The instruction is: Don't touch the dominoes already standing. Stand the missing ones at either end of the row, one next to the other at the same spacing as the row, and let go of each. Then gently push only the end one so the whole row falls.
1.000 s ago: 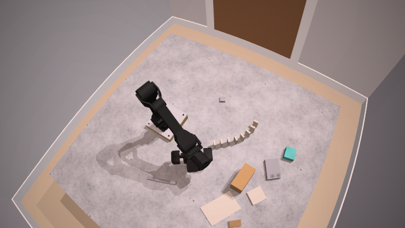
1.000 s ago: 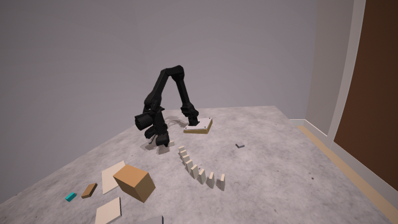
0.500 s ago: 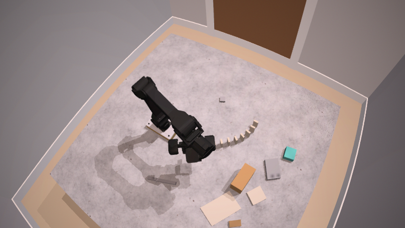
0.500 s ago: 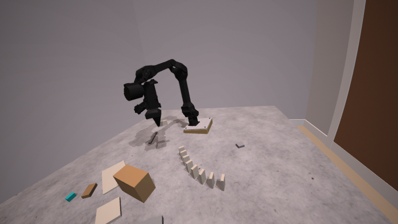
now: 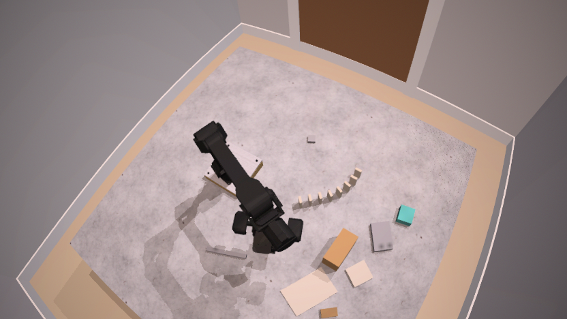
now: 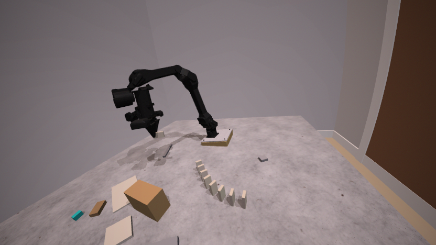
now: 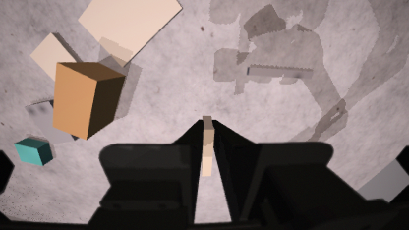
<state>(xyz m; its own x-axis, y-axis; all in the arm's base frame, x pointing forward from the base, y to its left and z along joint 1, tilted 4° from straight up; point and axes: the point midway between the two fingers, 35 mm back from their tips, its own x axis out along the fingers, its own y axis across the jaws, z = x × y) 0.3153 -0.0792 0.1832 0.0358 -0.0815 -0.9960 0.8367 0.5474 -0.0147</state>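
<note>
Right now my gripper tip is 190 mm short of the cream flat panel, 40 mm to the left of it and 170 mm above it. From my gripper tip the other things lie so: orange box: 170 mm ahead, 130 mm to the left, 130 mm below; grey strip: 120 mm behind, 130 mm to the right, 160 mm below; small brown block: 290 mm ahead, 50 mm to the right, 160 mm below.
</note>
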